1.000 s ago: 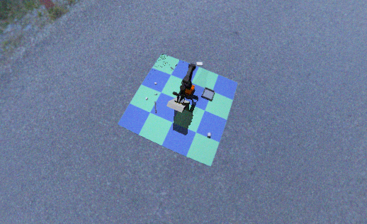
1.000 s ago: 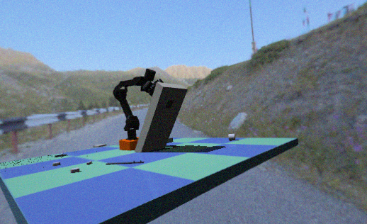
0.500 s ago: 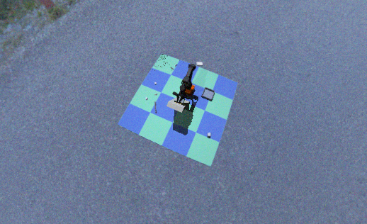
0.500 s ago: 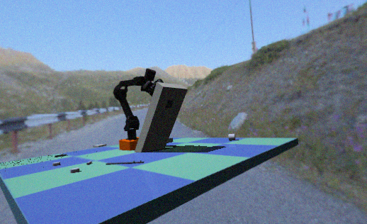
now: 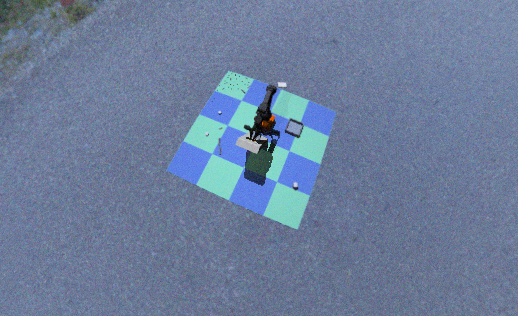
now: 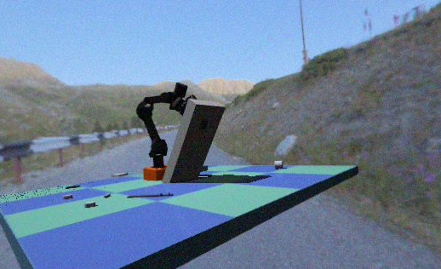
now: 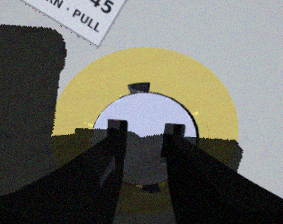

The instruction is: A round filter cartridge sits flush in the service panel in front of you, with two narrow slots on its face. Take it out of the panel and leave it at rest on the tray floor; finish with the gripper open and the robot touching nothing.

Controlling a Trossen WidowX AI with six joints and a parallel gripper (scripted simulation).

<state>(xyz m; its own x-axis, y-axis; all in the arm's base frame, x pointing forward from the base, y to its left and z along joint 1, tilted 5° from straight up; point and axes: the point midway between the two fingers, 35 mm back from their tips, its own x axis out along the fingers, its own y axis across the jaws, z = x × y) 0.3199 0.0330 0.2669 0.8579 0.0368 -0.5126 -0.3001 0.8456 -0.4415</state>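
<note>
Right now my gripper tip is 1 cm short of the grey round filter cartridge and 1 cm above it. From my gripper tip the other things lie so: grey square tray (44 cm behind, 25 cm to the left, 28 cm below).
</note>
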